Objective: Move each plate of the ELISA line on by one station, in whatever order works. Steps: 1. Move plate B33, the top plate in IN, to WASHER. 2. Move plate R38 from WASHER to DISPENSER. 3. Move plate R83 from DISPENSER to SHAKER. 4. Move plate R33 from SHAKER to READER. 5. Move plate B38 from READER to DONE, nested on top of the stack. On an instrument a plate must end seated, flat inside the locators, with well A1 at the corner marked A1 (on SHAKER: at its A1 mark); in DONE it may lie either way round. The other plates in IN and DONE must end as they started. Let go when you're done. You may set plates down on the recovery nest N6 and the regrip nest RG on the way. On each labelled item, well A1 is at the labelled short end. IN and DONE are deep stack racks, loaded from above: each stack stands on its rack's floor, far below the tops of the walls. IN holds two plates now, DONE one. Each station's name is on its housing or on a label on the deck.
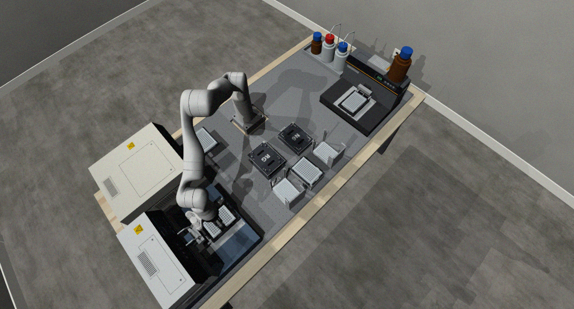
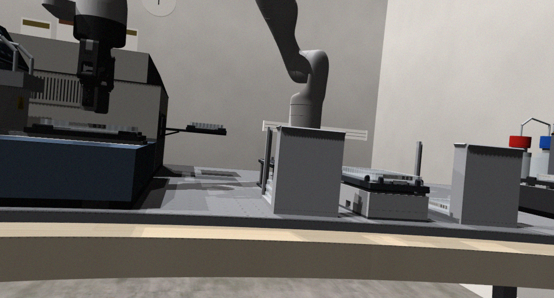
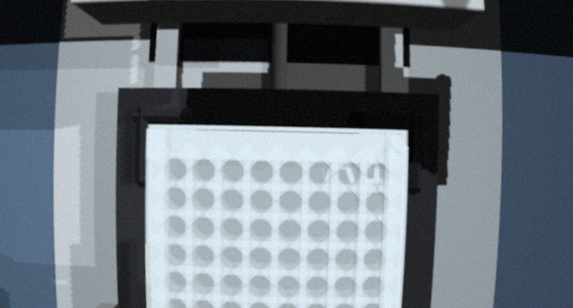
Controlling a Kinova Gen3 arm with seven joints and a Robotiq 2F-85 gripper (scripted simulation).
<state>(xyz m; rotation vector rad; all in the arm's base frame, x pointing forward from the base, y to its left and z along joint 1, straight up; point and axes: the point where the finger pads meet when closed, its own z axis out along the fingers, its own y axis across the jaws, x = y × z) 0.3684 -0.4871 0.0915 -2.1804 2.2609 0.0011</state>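
Now: hand 3 cm above the plate B33. The rest, counted from my hand: washer manifold (10 cm to the right, 3 cm above); then RG nest (9 cm behind, 37 cm to the left, 7 cm below); then plate B38 (11 cm ahead, 33 cm to the left, 10 cm below).
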